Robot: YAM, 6 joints.
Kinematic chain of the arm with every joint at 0, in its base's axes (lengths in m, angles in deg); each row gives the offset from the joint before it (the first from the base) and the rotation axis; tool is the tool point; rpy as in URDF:
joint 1: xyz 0 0 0.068 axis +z
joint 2: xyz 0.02 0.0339 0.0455 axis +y
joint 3: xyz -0.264 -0.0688 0 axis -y
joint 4: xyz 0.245 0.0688 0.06 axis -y
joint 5: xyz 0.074 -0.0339 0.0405 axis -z
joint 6: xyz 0.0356 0 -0.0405 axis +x
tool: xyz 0 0 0 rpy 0 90 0
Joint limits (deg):
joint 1: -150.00..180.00
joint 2: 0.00..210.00
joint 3: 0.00..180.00
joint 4: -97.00..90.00
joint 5: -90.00..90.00
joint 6: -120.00..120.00
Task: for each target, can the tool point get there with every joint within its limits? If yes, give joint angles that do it. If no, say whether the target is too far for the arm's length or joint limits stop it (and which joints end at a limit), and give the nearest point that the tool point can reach.
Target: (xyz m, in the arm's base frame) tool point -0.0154 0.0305 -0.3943
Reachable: no: joint limits stop it (at a limit: joint 2) | nearest point -0.0312 0.0618 -0.3328 | short by 0.071 m
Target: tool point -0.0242 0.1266 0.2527
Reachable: yes | joints 97.31 43.89 41.95 -59.50 -12.76 42.23
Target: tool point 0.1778 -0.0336 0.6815
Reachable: yes | joints -12.88 89.78 149.30 -24.54 -11.19 -40.51
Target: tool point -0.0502 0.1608 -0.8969
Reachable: no: too far | nearest point -0.0643 0.2059 -0.3788 | short by 0.520 m
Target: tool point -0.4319 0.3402 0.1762
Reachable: yes | joints 142.84 139.86 118.73 -22.87 16.73 78.71
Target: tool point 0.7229 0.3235 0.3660
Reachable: no: too far | nearest point 0.5612 0.2511 0.3081 | short by 0.186 m
